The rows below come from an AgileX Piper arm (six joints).
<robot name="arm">
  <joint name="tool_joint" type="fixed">
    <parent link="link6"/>
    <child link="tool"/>
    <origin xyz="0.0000 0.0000 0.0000" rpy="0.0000 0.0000 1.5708"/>
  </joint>
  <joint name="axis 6" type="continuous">
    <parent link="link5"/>
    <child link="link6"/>
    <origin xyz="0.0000 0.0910 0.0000" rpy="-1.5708 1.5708 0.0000"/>
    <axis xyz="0 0 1"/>
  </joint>
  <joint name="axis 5" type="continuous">
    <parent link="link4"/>
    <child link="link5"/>
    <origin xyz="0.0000 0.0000 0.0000" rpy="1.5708 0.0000 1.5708"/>
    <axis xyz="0 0 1"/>
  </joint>
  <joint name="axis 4" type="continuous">
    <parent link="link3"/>
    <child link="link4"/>
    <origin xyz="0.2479 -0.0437 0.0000" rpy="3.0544 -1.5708 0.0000"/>
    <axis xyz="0 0 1"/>
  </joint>
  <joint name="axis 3" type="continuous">
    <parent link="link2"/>
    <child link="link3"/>
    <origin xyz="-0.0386 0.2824 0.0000" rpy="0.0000 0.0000 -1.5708"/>
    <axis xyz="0 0 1"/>
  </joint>
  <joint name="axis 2" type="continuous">
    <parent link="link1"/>
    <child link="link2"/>
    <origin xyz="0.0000 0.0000 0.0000" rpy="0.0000 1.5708 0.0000"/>
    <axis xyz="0 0 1"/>
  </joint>
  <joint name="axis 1" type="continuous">
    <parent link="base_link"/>
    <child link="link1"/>
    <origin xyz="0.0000 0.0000 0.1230" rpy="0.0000 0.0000 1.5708"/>
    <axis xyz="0 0 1"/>
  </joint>
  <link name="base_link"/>
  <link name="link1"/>
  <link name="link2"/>
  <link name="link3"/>
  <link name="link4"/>
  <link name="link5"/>
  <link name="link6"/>
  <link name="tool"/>
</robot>
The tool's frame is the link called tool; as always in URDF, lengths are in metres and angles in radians. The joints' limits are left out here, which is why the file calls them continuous.
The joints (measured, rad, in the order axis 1, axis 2, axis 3, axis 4, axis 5, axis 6), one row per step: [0.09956, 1.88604, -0.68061, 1.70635, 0.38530, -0.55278]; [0.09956, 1.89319, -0.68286, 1.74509, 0.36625, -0.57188]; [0.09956, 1.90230, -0.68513, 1.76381, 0.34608, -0.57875]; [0.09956, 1.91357, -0.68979, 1.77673, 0.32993, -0.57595]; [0.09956, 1.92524, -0.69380, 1.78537, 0.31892, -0.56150]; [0.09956, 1.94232, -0.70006, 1.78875, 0.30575, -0.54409]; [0.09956, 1.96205, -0.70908, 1.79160, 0.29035, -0.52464]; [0.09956, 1.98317, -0.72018, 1.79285, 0.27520, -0.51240]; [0.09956, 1.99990, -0.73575, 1.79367, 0.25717, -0.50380]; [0.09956, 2.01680, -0.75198, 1.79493, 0.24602, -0.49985]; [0.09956, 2.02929, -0.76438, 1.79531, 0.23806, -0.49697]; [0.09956, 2.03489, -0.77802, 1.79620, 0.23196, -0.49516]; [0.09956, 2.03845, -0.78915, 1.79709, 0.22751, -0.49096]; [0.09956, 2.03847, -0.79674, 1.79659, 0.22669, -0.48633]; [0.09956, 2.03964, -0.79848, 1.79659, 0.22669, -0.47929]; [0.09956, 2.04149, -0.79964, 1.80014, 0.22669, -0.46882]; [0.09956, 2.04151, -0.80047, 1.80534, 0.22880, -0.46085]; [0.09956, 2.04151, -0.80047, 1.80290, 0.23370, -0.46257]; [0.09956, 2.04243, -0.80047, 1.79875, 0.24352, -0.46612]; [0.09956, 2.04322, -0.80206, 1.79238, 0.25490, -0.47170]
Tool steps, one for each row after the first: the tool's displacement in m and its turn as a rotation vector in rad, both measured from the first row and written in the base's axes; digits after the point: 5 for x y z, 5 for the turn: [0.00178, -0.00162, -0.00185, -0.00884, 0.00003, -0.02754]; [0.00281, -0.00333, -0.00463, -0.02271, 0.00677, -0.04731]; [0.00417, -0.00464, -0.00760, -0.03148, 0.01671, -0.06795]; [0.00512, -0.00553, -0.01070, -0.03280, 0.03149, -0.09212]; [0.00631, -0.00655, -0.01519, -0.03769, 0.05018, -0.11488]; [0.00809, -0.00770, -0.02015, -0.04419, 0.06943, -0.13984]; [0.01027, -0.00879, -0.02526, -0.05416, 0.08496, -0.15726]; [0.01397, -0.00998, -0.02849, -0.06692, 0.09044, -0.17263]; [0.01781, -0.01056, -0.03151, -0.07505, 0.09332, -0.18168]; [0.02073, -0.01096, -0.03372, -0.08097, 0.09494, -0.18774]; [0.02447, -0.01112, -0.03352, -0.08384, 0.08815, -0.19288]; [0.02759, -0.01120, -0.03301, -0.08427, 0.08252, -0.19937]; [0.02984, -0.01104, -0.03183, -0.08177, 0.07665, -0.20344]; [0.03029, -0.01100, -0.03192, -0.07870, 0.07848, -0.20940]; [0.03058, -0.01099, -0.03231, -0.07291, 0.08314, -0.22138]; [0.03092, -0.01079, -0.03208, -0.06522, 0.08556, -0.23186]; [0.03089, -0.01036, -0.03196, -0.06257, 0.08444, -0.22613]; [0.03076, -0.00950, -0.03203, -0.05718, 0.08315, -0.21520]; [0.03105, -0.00846, -0.03176, -0.05183, 0.07916, -0.19996]
